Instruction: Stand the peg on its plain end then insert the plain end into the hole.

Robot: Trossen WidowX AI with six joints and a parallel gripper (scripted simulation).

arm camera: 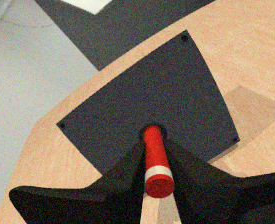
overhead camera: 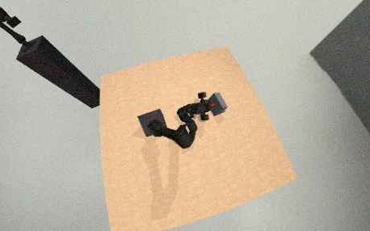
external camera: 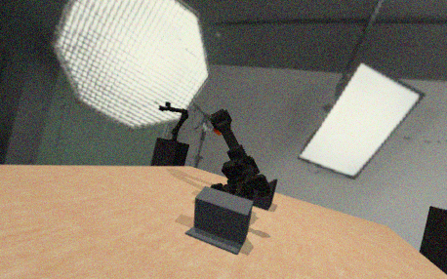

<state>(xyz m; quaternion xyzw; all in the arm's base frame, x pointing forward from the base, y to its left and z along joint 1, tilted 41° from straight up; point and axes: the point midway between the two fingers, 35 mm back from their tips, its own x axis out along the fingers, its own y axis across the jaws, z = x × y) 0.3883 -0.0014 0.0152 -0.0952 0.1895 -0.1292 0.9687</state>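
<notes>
My gripper tip is now 2 cm past the red peg and 1 cm below it. From my gripper tip the other things lie so: sloped panel: 4 cm ahead, 2 cm below.
</notes>
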